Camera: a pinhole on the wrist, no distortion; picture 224 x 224 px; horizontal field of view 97.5 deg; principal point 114.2 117.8 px. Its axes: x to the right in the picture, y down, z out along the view. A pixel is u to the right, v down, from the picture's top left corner.
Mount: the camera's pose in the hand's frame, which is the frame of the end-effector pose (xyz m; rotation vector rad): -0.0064 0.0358 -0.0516 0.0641 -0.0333 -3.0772
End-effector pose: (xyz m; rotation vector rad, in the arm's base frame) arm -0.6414 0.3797 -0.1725 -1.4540 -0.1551 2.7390
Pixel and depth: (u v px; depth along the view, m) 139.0 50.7 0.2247
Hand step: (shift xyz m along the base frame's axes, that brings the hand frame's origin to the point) -0.0894 -0.2072 0.1407
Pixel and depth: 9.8 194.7 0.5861
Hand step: -0.8242 0.3768 -0.1539
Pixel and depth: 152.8 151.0 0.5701
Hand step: -0.2915 0.1028 0.5016
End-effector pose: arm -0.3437 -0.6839 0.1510 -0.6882 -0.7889 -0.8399
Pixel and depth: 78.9 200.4 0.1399
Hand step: -0.0743 0.0185 0.1025
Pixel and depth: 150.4 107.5 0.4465
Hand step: -0.1398 0.4155 0.0295
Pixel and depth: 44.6 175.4 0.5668
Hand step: -0.2245 0.1473 0.6617
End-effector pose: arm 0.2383 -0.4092 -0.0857 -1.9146 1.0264 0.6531
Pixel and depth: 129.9 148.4 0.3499
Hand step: 0.0063 0.3064 -0.0686
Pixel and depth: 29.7 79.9 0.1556
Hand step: -0.0351 0.0126 -0.1882
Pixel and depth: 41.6 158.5 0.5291
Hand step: 0.2966 0.3212 -0.4681
